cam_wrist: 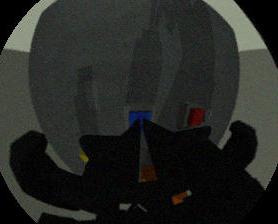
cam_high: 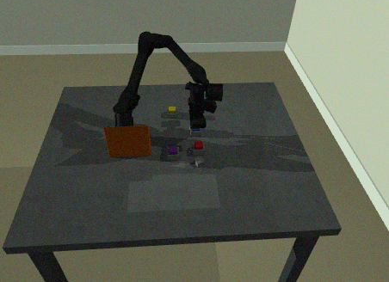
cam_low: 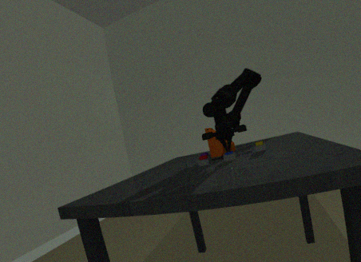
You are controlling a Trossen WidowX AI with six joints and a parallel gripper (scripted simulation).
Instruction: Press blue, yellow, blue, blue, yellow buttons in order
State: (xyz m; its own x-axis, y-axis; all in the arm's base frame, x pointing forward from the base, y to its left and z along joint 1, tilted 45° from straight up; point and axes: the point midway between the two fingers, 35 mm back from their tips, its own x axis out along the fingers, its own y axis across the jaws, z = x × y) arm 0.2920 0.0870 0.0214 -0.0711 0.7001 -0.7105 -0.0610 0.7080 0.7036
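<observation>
The blue button lies 1 cm below my gripper tip. Round my gripper tip: red button (1 cm ahead, 11 cm to the right); then purple button (10 cm behind, 14 cm to the right); then yellow button (11 cm behind, 12 cm to the left).
</observation>
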